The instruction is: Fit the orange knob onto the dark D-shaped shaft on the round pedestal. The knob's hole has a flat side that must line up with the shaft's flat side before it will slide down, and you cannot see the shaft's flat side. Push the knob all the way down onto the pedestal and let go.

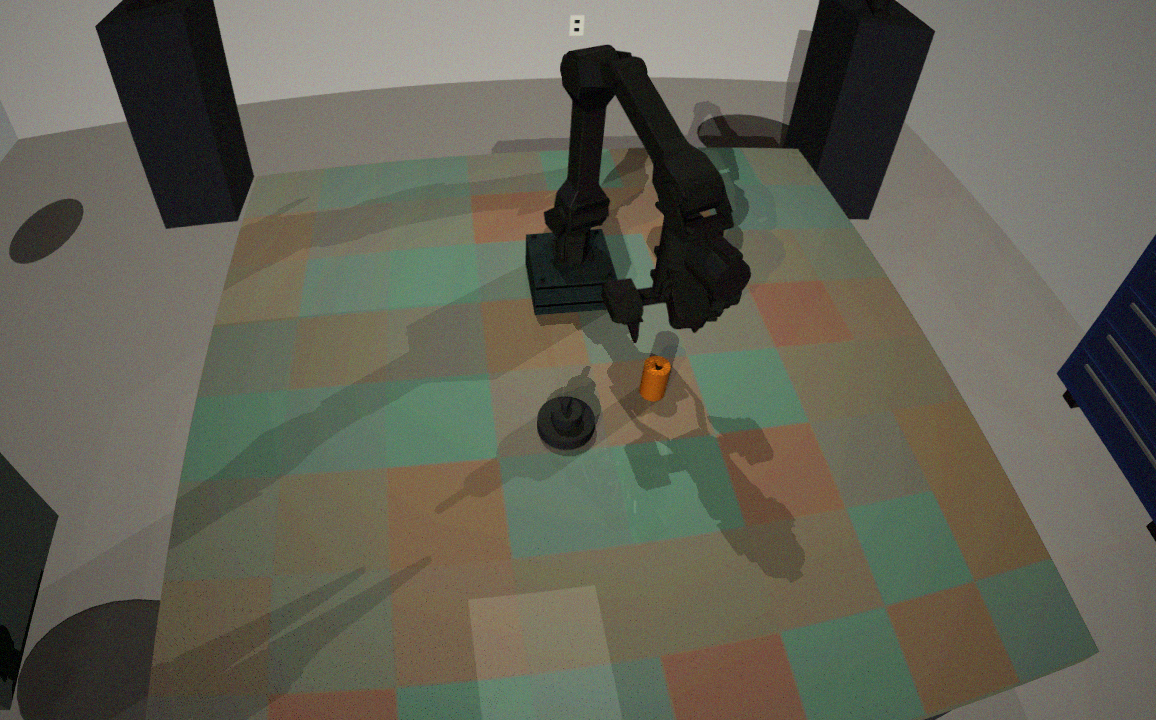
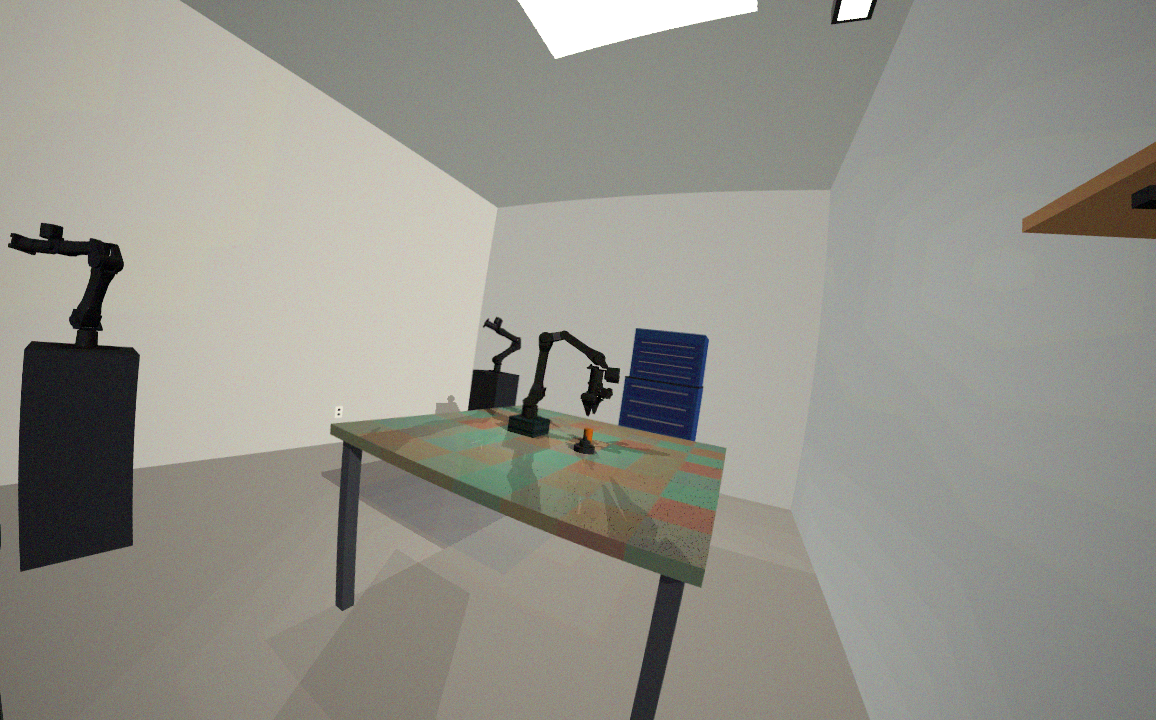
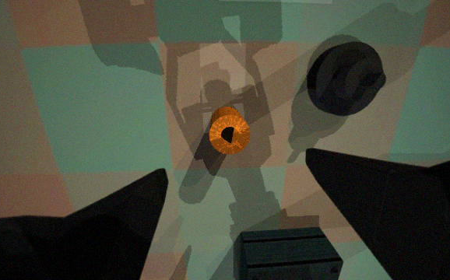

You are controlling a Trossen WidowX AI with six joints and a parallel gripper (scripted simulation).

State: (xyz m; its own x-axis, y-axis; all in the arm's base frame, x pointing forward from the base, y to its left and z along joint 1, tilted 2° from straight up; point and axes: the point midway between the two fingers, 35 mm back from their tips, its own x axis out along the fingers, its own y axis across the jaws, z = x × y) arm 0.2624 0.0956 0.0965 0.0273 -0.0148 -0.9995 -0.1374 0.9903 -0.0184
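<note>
Right now my gripper tip is 9 cm above the orange knob. Also, from my gripper tip: pedestal 5 cm ahead, 14 cm to the right, 9 cm below.
</note>
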